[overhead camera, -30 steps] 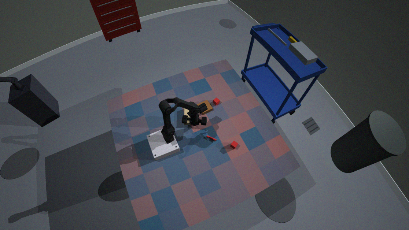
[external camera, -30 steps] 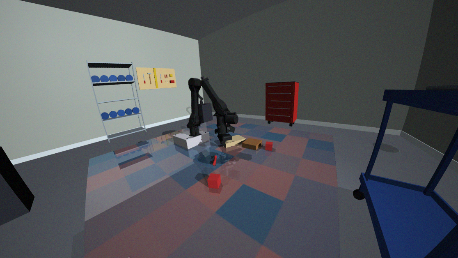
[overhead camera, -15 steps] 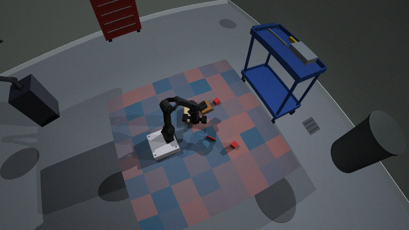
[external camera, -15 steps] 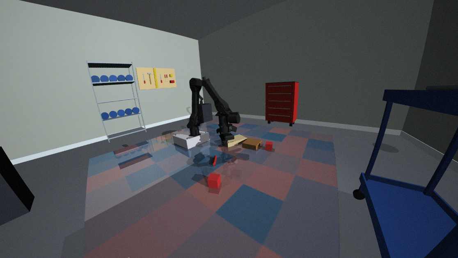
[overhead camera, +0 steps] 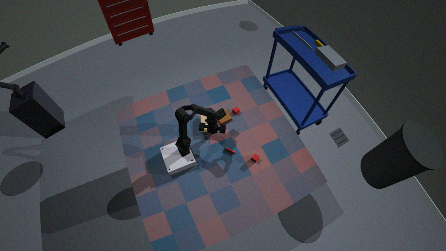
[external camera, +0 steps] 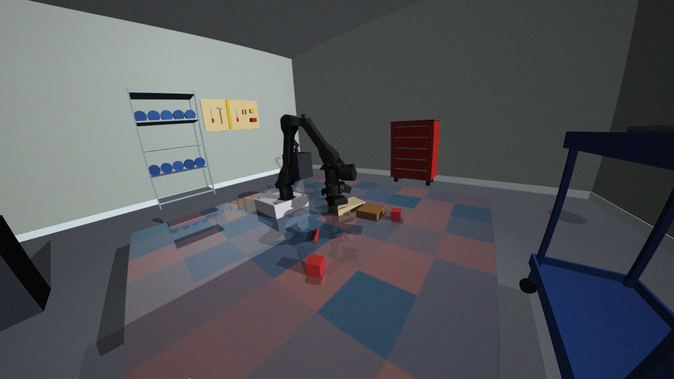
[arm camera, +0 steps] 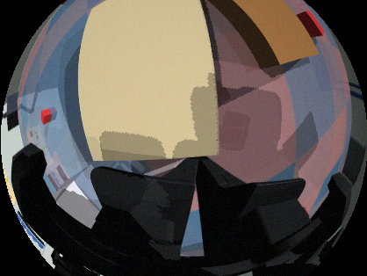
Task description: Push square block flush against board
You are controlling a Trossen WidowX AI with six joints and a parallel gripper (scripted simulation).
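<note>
The board lies 10 cm to the left of my gripper tip and 1 cm ahead of it. The rest, counted from my gripper tip: red stick 18 cm to the right, 3 cm ahead; square block 14 cm ahead, 8 cm to the left; tiny red piece 17 cm to the left, 16 cm behind.
</note>
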